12 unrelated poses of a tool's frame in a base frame.
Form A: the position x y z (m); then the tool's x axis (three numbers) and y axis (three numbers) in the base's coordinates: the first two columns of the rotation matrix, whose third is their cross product.
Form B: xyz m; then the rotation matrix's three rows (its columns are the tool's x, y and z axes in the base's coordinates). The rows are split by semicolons. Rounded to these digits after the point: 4 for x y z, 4 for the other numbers.
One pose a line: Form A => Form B
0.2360 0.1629 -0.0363 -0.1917 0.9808 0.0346 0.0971 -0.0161 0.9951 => 0.2360 0.1629 -0.0363; -0.1917 0.0971 0.9766; 0.9808 -0.0161 0.1941; 0.0346 0.9951 -0.0921
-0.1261 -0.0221 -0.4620 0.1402 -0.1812 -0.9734 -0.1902 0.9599 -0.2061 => -0.1261 -0.0221 -0.4620; 0.1402 -0.1902 0.9717; -0.1812 0.9599 0.2140; -0.9734 -0.2061 0.1001
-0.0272 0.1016 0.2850 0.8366 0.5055 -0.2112 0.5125 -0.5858 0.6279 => -0.0272 0.1016 0.2850; 0.8366 0.5125 0.1937; 0.5055 -0.5858 -0.6335; -0.2112 0.6279 -0.7491
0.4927 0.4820 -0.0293 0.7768 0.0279 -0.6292 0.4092 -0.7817 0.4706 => 0.4927 0.4820 -0.0293; 0.7768 0.4092 -0.4787; 0.0279 -0.7817 -0.6230; -0.6292 0.4706 -0.6186
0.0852 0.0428 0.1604 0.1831 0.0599 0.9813 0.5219 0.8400 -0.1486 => 0.0852 0.0428 0.1604; 0.1831 0.5219 -0.8332; 0.0599 0.8400 0.5393; 0.9813 -0.1486 0.1225
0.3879 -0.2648 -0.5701 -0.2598 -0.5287 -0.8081 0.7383 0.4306 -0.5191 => 0.3879 -0.2648 -0.5701; -0.2598 0.7383 0.6224; -0.5287 0.4306 -0.7315; -0.8081 -0.5191 0.2785
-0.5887 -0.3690 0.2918 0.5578 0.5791 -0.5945 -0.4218 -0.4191 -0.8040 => -0.5887 -0.3690 0.2918; 0.5578 -0.4218 -0.7148; 0.5791 -0.4191 0.6992; -0.5945 -0.8040 0.0105
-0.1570 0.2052 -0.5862 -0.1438 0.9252 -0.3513 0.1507 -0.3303 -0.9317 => -0.1570 0.2052 -0.5862; -0.1438 0.1507 -0.9780; 0.9252 -0.3303 -0.1869; -0.3513 -0.9317 -0.0919
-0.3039 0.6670 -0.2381 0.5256 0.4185 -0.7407 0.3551 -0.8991 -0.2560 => -0.3039 0.6670 -0.2381; 0.5256 0.3551 -0.7731; 0.4185 -0.8991 -0.1285; -0.7407 -0.2560 -0.6212
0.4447 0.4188 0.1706 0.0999 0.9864 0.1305 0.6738 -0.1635 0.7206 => 0.4447 0.4188 0.1706; 0.0999 0.6738 0.7321; 0.9864 -0.1635 0.0159; 0.1305 0.7206 -0.6810
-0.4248 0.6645 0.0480 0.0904 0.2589 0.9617 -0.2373 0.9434 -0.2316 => -0.4248 0.6645 0.0480; 0.0904 -0.2373 -0.9672; 0.2589 0.9434 -0.2073; 0.9617 -0.2316 0.1467
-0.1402 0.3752 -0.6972 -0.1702 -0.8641 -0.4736 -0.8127 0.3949 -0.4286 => -0.1402 0.3752 -0.6972; -0.1702 -0.8127 0.5574; -0.8641 0.3949 0.3119; -0.4736 -0.4286 -0.7695
